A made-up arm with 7 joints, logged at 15 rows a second.
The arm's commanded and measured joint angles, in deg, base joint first. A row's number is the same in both.
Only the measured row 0 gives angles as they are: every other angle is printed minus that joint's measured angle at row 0.
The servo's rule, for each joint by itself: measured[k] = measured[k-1] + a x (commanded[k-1-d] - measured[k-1]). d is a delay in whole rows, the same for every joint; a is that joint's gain. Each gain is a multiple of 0.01, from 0.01 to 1. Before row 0 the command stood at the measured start. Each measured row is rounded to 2 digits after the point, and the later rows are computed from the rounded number. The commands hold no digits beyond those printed.
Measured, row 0:
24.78, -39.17, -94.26, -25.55, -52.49, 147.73, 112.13
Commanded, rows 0 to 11:
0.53, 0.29, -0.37, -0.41, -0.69, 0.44, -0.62
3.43, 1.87, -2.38, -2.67, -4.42, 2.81, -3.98
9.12, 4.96, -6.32, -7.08, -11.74, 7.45, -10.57
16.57, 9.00, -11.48, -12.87, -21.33, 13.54, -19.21
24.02, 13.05, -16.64, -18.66, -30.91, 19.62, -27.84
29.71, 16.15, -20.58, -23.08, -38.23, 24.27, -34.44
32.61, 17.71, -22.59, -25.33, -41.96, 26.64, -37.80
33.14, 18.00, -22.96, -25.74, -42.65, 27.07, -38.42
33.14, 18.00, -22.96, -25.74, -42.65, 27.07, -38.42
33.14, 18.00, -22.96, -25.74, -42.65, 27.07, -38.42
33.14, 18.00, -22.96, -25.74, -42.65, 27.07, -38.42
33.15, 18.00, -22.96, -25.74, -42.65, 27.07, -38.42
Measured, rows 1 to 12:
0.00, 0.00, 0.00, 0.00, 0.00, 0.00, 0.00
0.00, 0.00, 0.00, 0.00, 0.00, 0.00, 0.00
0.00, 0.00, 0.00, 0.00, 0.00, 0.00, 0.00
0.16, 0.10, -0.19, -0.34, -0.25, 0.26, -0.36
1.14, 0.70, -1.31, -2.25, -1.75, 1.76, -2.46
3.53, 2.15, -3.87, -6.21, -5.35, 5.12, -7.16
7.44, 4.48, -7.75, -11.67, -11.10, 10.09, -14.15
12.41, 7.39, -12.28, -17.40, -18.23, 15.71, -22.09
17.60, 10.37, -16.51, -22.06, -25.43, 20.76, -29.25
22.10, 12.87, -19.61, -24.74, -31.38, 24.23, -34.21
25.41, 14.61, -21.32, -25.56, -35.44, 25.91, -36.65
27.73, 15.76, -22.16, -25.71, -38.04, 26.59, -37.68
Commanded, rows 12 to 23:
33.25, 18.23, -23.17, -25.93, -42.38, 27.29, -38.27
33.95, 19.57, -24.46, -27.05, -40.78, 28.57, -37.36
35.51, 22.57, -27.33, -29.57, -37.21, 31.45, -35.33
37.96, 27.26, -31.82, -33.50, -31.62, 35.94, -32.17
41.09, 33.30, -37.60, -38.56, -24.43, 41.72, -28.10
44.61, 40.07, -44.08, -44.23, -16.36, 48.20, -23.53
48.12, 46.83, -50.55, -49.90, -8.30, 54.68, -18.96
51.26, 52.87, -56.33, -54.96, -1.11, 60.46, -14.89
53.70, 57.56, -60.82, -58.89, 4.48, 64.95, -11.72
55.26, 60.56, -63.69, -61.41, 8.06, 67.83, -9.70
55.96, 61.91, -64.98, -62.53, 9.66, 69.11, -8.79
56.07, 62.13, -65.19, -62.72, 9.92, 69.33, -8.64
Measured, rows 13 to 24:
29.35, 16.52, -22.57, -25.73, -39.70, 26.87, -38.11
30.49, 17.02, -22.77, -25.74, -40.76, 26.99, -38.29
31.29, 17.35, -22.87, -25.74, -41.44, 27.04, -38.37
31.88, 17.65, -23.02, -25.90, -41.78, 27.19, -38.31
32.50, 18.30, -23.75, -26.84, -41.42, 28.00, -37.76
33.40, 19.75, -25.58, -29.08, -39.90, 30.04, -36.35
34.77, 22.30, -28.76, -32.70, -36.92, 33.52, -33.93
36.67, 26.04, -33.27, -37.51, -32.42, 38.36, -30.55
39.05, 30.81, -38.78, -43.02, -26.64, 44.17, -26.48
41.77, 36.26, -44.78, -48.66, -20.04, 50.37, -22.12
44.62, 41.91, -50.67, -53.83, -13.23, 56.32, -17.93
47.34, 47.23, -55.85, -57.98, -6.85, 61.41, -14.33

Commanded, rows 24 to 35:
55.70, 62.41, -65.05, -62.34, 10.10, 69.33, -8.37
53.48, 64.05, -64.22, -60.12, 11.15, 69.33, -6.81
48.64, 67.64, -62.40, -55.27, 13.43, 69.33, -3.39
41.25, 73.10, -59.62, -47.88, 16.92, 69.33, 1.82
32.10, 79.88, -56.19, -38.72, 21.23, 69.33, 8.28
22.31, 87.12, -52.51, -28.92, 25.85, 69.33, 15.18
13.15, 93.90, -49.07, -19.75, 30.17, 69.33, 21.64
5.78, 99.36, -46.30, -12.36, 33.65, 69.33, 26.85
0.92, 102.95, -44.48, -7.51, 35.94, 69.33, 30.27
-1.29, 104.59, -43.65, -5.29, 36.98, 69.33, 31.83
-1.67, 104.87, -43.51, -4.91, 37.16, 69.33, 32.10
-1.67, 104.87, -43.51, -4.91, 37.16, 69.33, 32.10
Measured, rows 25 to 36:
49.72, 51.76, -59.85, -60.79, -1.48, 65.20, -11.64
51.59, 55.21, -62.47, -62.22, 2.53, 67.51, -9.99
52.93, 57.56, -63.86, -62.63, 5.19, 68.58, -9.21
53.76, 59.21, -64.47, -62.39, 6.96, 69.02, -8.72
53.68, 60.86, -64.34, -60.53, 8.47, 69.20, -7.61
52.17, 63.17, -63.35, -56.22, 10.26, 69.28, -5.16
48.89, 66.55, -61.45, -49.38, 12.66, 69.31, -1.11
43.85, 71.08, -58.77, -40.64, 15.75, 69.32, 4.34
37.39, 76.53, -55.58, -31.03, 19.39, 69.33, 10.63
30.12, 82.44, -52.26, -21.78, 23.27, 69.33, 17.02
22.82, 88.19, -49.22, -14.06, 27.01, 69.33, 22.72
16.25, 93.21, -46.80, -8.69, 30.22, 69.33, 27.10

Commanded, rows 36 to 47:
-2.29, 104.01, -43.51, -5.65, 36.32, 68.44, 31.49
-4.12, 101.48, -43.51, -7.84, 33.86, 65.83, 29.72
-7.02, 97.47, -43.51, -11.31, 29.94, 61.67, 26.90
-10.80, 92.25, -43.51, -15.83, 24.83, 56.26, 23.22
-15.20, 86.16, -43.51, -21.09, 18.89, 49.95, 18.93
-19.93, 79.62, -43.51, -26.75, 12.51, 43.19, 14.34
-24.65, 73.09, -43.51, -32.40, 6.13, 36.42, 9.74
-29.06, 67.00, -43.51, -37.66, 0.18, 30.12, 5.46
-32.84, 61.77, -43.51, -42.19, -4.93, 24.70, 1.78
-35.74, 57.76, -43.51, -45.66, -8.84, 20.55, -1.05
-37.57, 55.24, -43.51, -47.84, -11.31, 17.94, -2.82
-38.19, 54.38, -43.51, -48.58, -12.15, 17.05, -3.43
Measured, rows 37 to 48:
10.99, 97.08, -45.19, -5.90, 32.65, 69.33, 29.84
7.19, 99.73, -44.33, -5.09, 34.27, 69.33, 31.15
4.53, 101.48, -43.91, -4.94, 35.31, 69.33, 31.70
2.48, 102.34, -43.71, -5.52, 35.67, 68.80, 31.58
0.50, 102.05, -43.61, -7.42, 35.02, 67.05, 30.50
-1.76, 100.49, -43.56, -10.61, 33.19, 63.88, 28.41
-4.47, 97.69, -43.53, -14.89, 30.18, 59.38, 25.40
-7.69, 93.77, -43.52, -19.97, 26.12, 53.82, 21.65
-11.36, 88.96, -43.51, -25.53, 21.22, 47.55, 17.41
-15.35, 83.56, -43.51, -31.16, 15.79, 40.98, 12.96
-19.46, 77.93, -43.51, -36.49, 10.17, 34.57, 8.61
-23.47, 72.44, -43.51, -41.16, 4.73, 28.75, 4.65

